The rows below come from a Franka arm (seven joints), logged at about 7 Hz.
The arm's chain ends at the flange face. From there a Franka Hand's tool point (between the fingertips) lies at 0.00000 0.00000 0.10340 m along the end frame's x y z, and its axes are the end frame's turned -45 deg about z.
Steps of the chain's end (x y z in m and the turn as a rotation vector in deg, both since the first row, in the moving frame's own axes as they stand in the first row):
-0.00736, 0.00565, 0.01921, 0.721, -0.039, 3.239
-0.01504, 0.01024, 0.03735, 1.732, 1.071, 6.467
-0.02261, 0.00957, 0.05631, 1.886, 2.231, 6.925
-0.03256, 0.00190, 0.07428, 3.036, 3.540, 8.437
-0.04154, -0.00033, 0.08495, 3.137, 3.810, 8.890
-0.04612, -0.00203, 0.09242, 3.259, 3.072, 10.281
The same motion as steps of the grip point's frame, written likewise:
-0.00830, -0.00215, 0.01920, 0.537, 0.482, 3.239
-0.01426, -0.00403, 0.03728, 0.467, 1.982, 6.467
-0.01754, -0.00846, 0.05618, -0.244, 2.911, 6.925
-0.01606, -0.02042, 0.07394, -0.356, 4.650, 8.437
-0.02039, -0.02807, 0.08457, -0.476, 4.912, 8.890
-0.02313, -0.03356, 0.09211, 0.132, 4.477, 10.281

